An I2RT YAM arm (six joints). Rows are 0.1 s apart.
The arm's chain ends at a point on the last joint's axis. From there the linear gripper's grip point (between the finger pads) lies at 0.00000 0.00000 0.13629 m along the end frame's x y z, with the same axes.
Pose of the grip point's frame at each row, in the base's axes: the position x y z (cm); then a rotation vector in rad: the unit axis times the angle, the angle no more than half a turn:
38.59, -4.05, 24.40, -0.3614, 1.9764, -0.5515
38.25, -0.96, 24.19, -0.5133, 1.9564, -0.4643
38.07, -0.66, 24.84, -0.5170, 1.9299, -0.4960
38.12, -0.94, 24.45, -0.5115, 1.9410, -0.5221
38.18, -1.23, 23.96, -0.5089, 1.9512, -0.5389
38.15, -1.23, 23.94, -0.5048, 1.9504, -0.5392
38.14, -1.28, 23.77, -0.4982, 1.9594, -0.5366
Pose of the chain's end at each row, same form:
26.39, -1.01, 29.66, -0.3614, 1.9764, -0.5515
25.88, 0.35, 29.77, -0.5133, 1.9564, -0.4643
25.57, 0.84, 30.07, -0.5170, 1.9299, -0.4960
25.69, 0.87, 29.74, -0.5115, 1.9410, -0.5221
25.82, 0.79, 29.33, -0.5089, 1.9512, -0.5389
25.78, 0.82, 29.29, -0.5048, 1.9504, -0.5392
25.82, 0.81, 29.21, -0.4982, 1.9594, -0.5366

